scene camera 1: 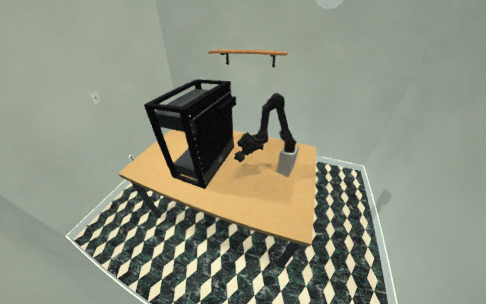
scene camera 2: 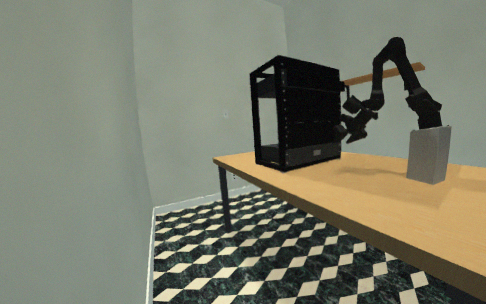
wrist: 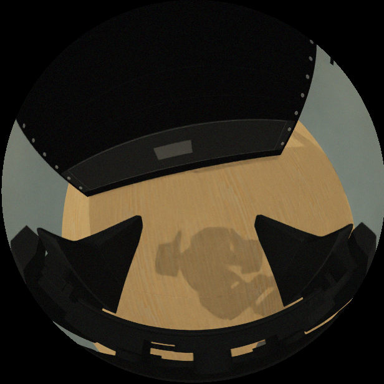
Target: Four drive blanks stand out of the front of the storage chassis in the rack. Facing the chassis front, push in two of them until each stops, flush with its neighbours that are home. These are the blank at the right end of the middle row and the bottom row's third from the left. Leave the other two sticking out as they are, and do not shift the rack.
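Frame: origin at the arm's base, x left, y back, z up, level; metres.
Where they show: gripper, between the fingertips: (scene camera 2: 340,143); arm's base, origin of its link: (scene camera 1: 290,150) (scene camera 2: 431,128).
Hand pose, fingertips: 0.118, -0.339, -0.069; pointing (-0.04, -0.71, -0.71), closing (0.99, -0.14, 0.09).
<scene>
Things, the pixels of their top centre, and the offset from my fingertips, as dx, dy, dz. "*": a spot on its surface instead. Level surfaces: height alone.
- black rack, centre of its top: (scene camera 1: 192,90) (scene camera 2: 295,70) +0.030, -0.278, +0.448
- dark grey panel with a light label, a spot on its surface: (scene camera 2: 317,152) * +0.020, -0.137, -0.062
- wooden table, height of its surface: dz -0.139
The black rack (scene camera 1: 189,145) (scene camera 2: 281,117) stands on the table. The storage chassis front (scene camera 1: 212,127) (scene camera 2: 310,107) (wrist: 170,75) is nearly uniform black; its rows and the four drive blanks cannot be told apart in any view. My gripper (scene camera 1: 239,149) (scene camera 2: 345,126) (wrist: 199,222) is open and empty. It hangs above the table in front of the chassis front, tilted downward, with its fingers spread wide at the left and right of the wrist view. Whether a fingertip touches the chassis cannot be seen clearly, but in the wrist view the fingers appear apart from it.
A dark grey panel with a light label (scene camera 2: 317,152) (wrist: 173,149) fills the rack's bottom. The wooden table (scene camera 1: 265,200) (scene camera 2: 380,200) (wrist: 200,200) carries the rack and the arm's grey pedestal (scene camera 1: 287,162) (scene camera 2: 428,155). A wooden shelf (scene camera 1: 248,52) (scene camera 2: 370,78) is on the wall behind.
</scene>
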